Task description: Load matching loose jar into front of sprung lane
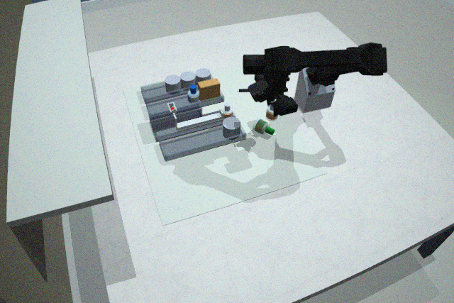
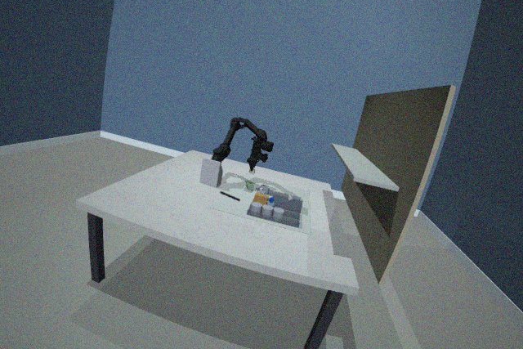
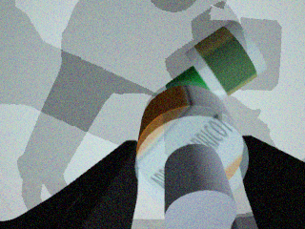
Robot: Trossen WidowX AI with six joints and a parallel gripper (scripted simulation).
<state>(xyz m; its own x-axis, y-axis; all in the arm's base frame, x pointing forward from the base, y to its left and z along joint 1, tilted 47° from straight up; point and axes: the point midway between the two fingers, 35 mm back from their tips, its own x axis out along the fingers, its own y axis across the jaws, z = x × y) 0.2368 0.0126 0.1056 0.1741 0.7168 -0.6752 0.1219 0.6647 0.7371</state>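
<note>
My gripper tip is 280 mm to the left of the tan box, 90 mm short of it and 80 mm above it. The rest, counted from my gripper tip: grey shelf unit: 230 mm ahead, 190 mm to the right, 100 mm below; red mark: 260 mm ahead, 210 mm to the right, 50 mm below; black bar: 230 mm to the right, 110 mm below, 90 mm behind.
</note>
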